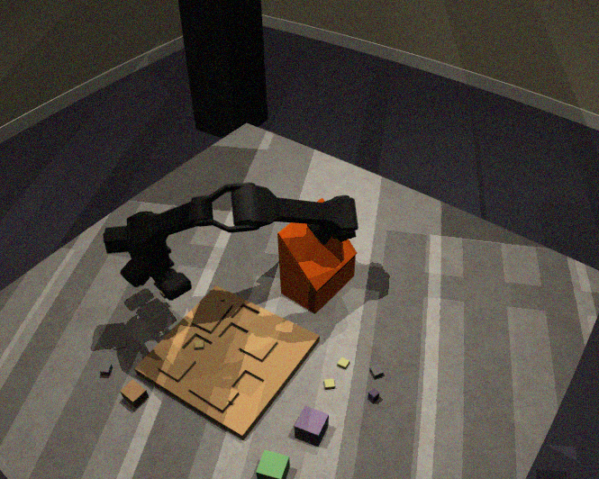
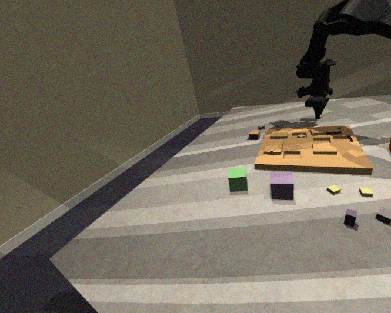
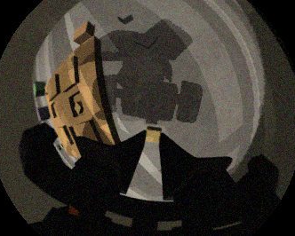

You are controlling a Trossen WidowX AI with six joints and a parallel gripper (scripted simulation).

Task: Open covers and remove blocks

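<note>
Now: gripper tip 60 mm short of the tan puzzle board, 210 mm to the right of it and 20 mm above it. Also, from my gripper tip: brown cube 240 mm ahead, 120 mm to the left, 20 mm below; then green cube 230 mm ahead, 470 mm to the left, 10 mm below; then purple cube 110 mm ahead, 480 mm to the left, 10 mm below.
</note>
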